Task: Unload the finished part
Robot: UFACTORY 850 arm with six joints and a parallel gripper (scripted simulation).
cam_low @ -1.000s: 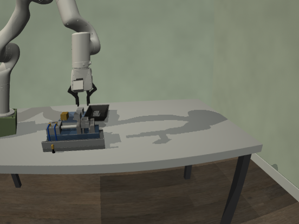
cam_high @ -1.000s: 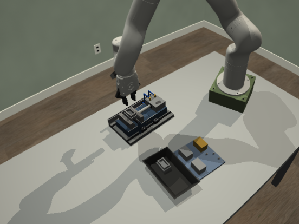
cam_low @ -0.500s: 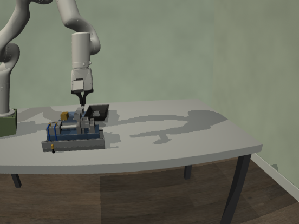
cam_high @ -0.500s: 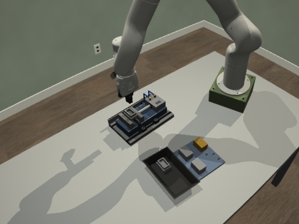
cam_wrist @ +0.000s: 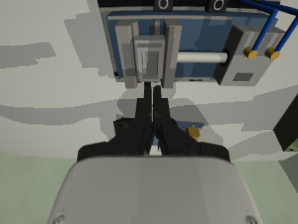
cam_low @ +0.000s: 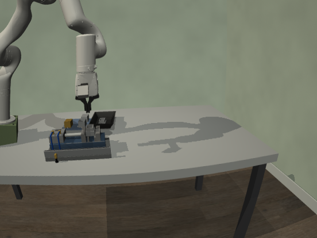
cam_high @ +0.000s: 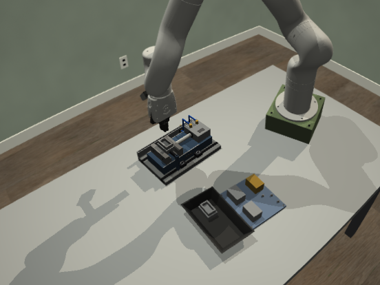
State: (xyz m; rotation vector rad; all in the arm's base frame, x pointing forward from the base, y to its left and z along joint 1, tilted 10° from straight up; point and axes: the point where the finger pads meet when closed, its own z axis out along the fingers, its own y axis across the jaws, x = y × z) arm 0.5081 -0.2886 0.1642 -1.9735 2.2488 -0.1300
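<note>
Now: the vise 160 mm below my hand, 60 mm behind it and 10 mm to the left of it. From my hand the other things lie so: brass block: 350 mm to the left, 170 mm below, 110 mm behind; blue plate: 380 mm to the left, 200 mm below, 50 mm behind.
</note>
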